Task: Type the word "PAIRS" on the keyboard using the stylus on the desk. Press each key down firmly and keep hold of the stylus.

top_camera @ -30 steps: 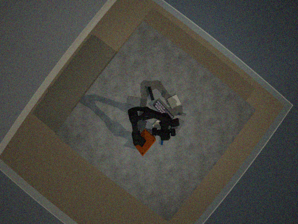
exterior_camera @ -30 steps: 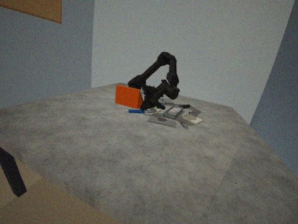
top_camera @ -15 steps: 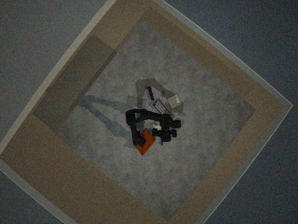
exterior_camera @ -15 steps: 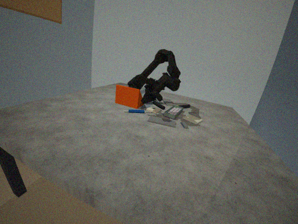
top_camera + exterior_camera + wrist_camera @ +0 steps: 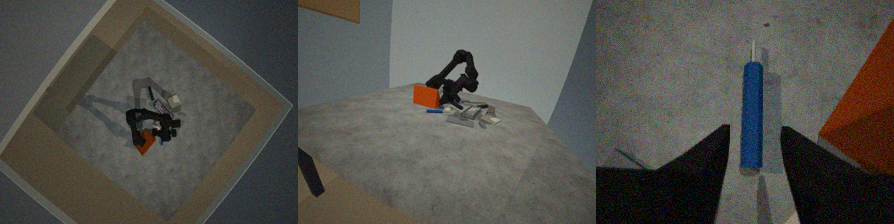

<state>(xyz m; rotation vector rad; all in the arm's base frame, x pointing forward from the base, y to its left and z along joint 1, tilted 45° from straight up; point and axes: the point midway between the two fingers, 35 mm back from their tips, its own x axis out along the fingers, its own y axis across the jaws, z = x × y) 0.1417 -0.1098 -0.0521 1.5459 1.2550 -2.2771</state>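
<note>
The blue stylus is 5 cm behind my gripper tip, 3 cm to the right of it and 5 cm below it. Also, from my gripper tip: cream pad 6 cm ahead, 9 cm to the left, 5 cm below; then white pad 31 cm ahead, 8 cm to the left, 5 cm below.
</note>
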